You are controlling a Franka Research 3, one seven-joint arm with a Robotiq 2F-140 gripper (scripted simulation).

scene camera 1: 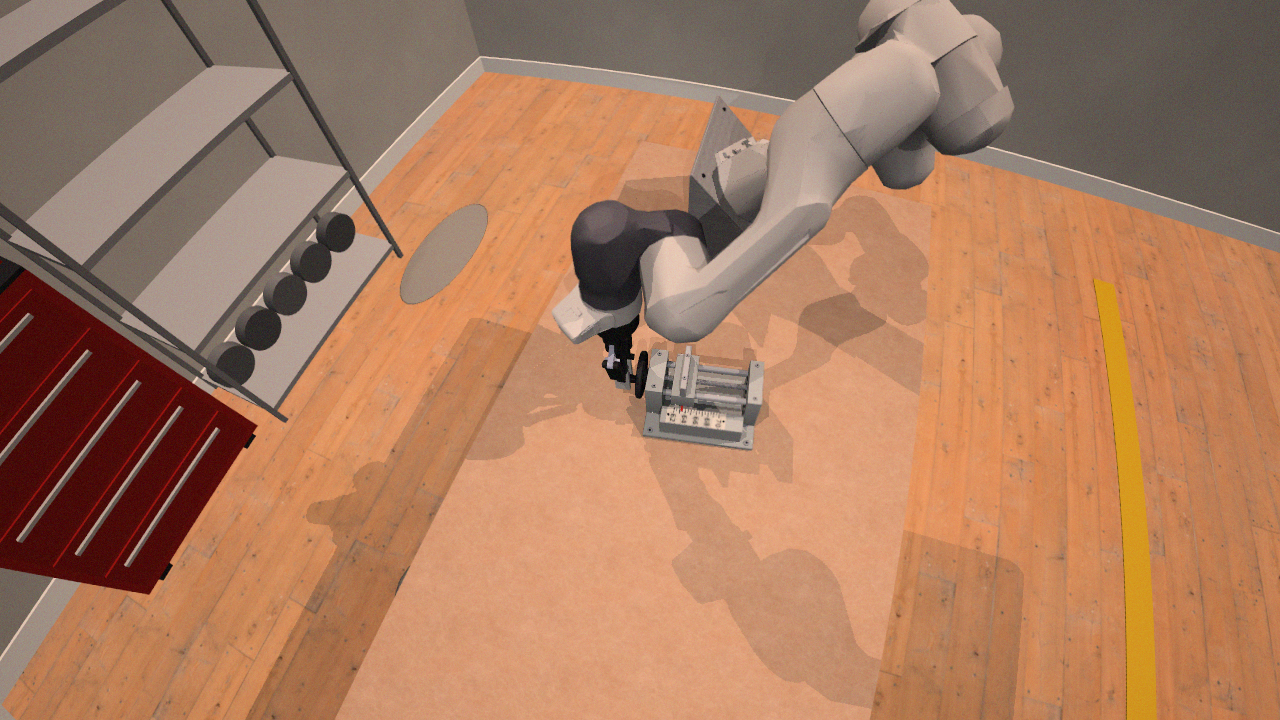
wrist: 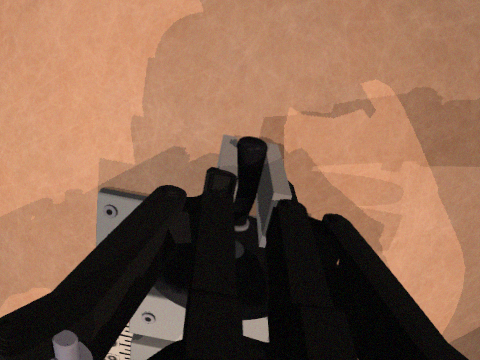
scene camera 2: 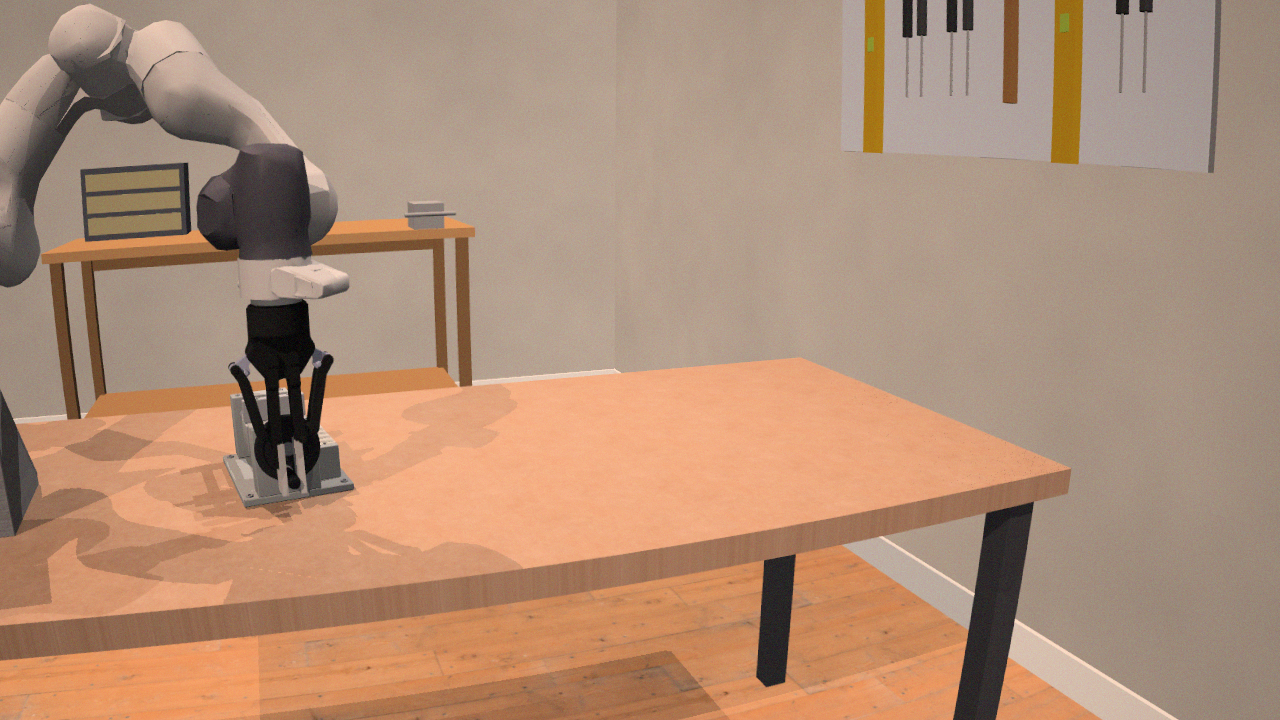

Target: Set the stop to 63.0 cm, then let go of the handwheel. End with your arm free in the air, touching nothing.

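Observation:
Black handwheel in the pictures, gripper too. Gripper also in scene camera 1 and the wrist view.

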